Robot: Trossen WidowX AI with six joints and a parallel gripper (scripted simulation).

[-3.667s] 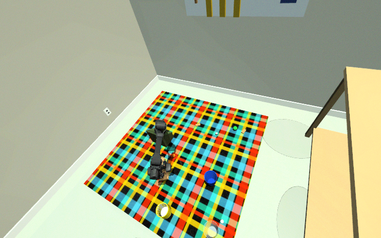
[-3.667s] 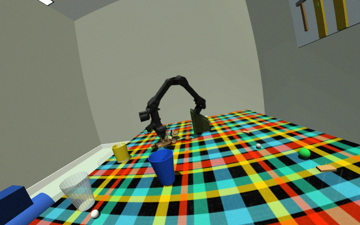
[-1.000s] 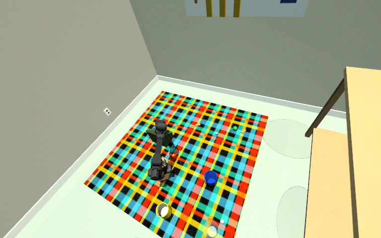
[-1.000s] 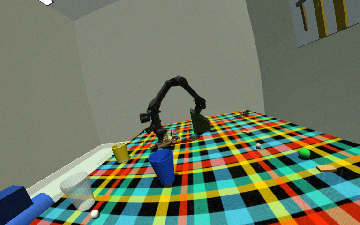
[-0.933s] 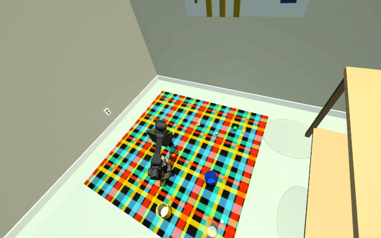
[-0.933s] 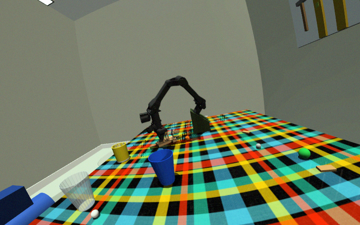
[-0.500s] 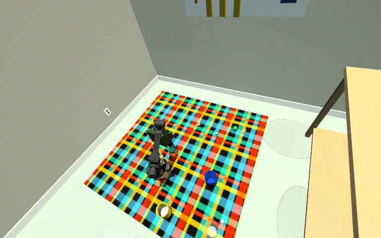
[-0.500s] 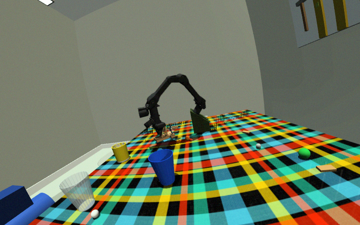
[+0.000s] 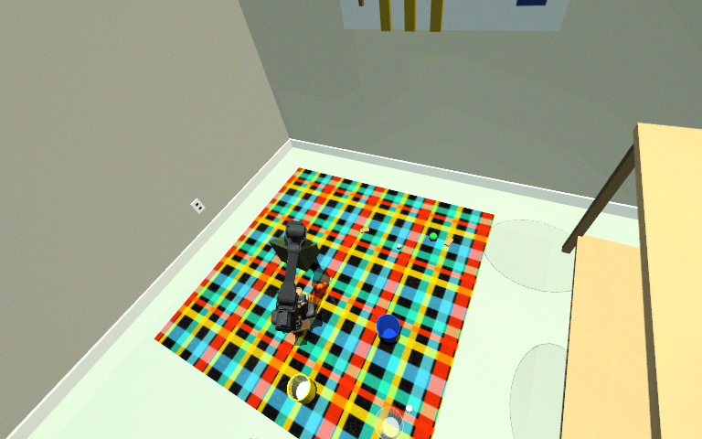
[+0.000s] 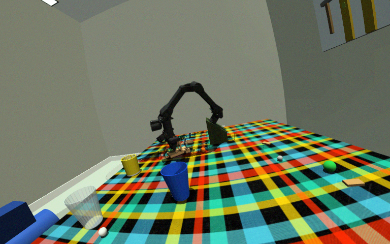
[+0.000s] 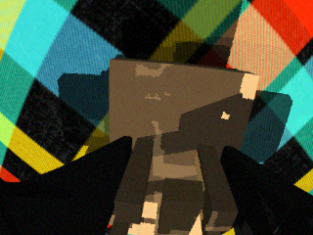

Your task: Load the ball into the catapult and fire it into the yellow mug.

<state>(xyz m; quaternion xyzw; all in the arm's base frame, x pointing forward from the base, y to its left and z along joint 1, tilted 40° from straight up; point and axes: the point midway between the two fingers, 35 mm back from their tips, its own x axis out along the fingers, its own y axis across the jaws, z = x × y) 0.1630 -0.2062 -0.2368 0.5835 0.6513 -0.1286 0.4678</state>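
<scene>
Now: the orange ball 190 mm to the left of my gripper tip, 30 mm below it and 10 mm ahead of it. Also, from my gripper tip: yellow mug (240 mm to the right, 130 mm ahead, 20 mm below); then blue cup (400 mm ahead, 70 mm to the left, 20 mm below); then wooden catapult (70 mm to the left, 20 mm behind, 20 mm above).
</scene>
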